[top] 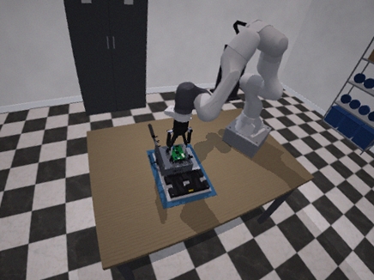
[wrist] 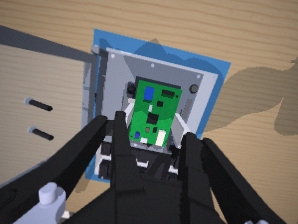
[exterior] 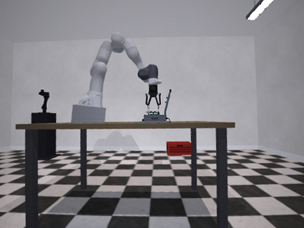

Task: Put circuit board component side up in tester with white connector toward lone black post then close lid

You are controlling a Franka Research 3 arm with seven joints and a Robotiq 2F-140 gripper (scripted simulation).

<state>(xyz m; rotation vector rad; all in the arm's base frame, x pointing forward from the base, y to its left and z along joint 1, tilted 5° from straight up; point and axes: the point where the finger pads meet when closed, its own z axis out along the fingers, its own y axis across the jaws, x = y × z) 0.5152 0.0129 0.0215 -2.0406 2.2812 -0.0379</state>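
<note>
My gripper is now 2 cm above the green circuit board. Also, from my hand: tester lid: 13 cm ahead, 8 cm above, 1 cm to the right.
</note>
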